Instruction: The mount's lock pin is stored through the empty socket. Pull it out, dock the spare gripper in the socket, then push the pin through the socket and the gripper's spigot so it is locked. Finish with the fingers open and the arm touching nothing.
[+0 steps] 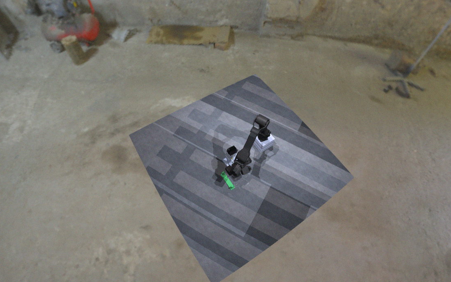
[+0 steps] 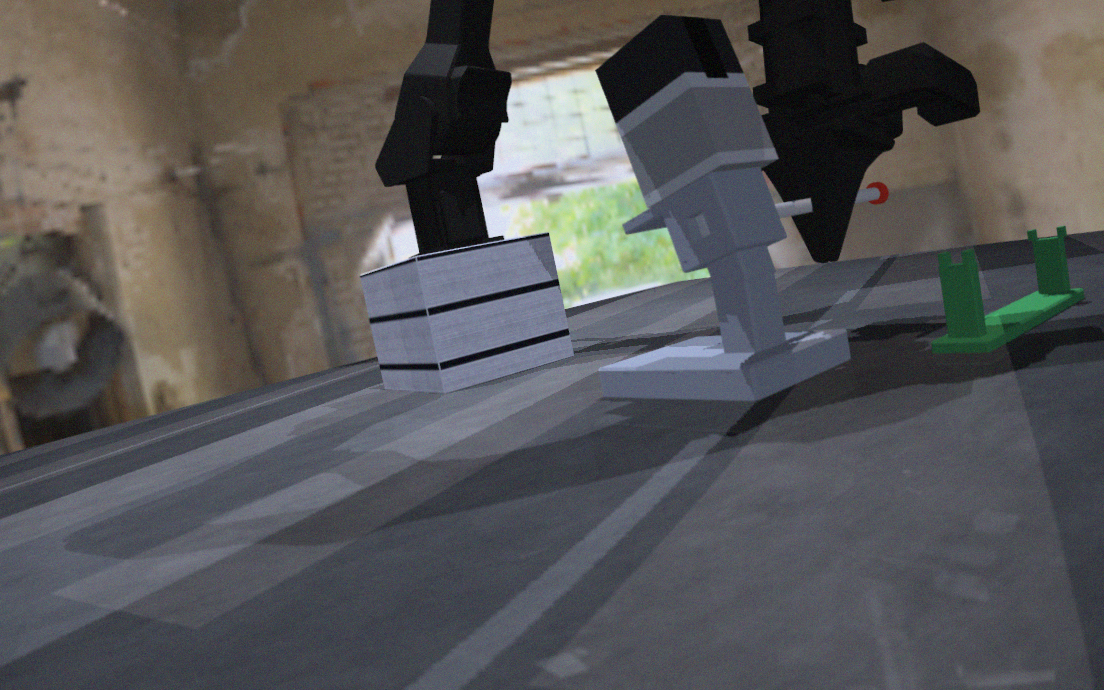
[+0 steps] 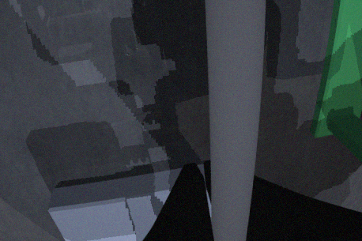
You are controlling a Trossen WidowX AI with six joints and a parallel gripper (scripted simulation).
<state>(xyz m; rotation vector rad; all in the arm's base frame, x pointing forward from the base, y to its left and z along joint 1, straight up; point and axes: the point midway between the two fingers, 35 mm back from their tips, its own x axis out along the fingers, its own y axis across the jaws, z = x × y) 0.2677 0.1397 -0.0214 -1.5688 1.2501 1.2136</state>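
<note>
The grey mount is 8 cm to the right of my gripper tip. From my gripper tip the other things lie so: spare gripper: 1 cm ahead, 8 cm to the right, 8 cm above; then cradle: 9 cm ahead, 6 cm to the left, 2 cm below.
</note>
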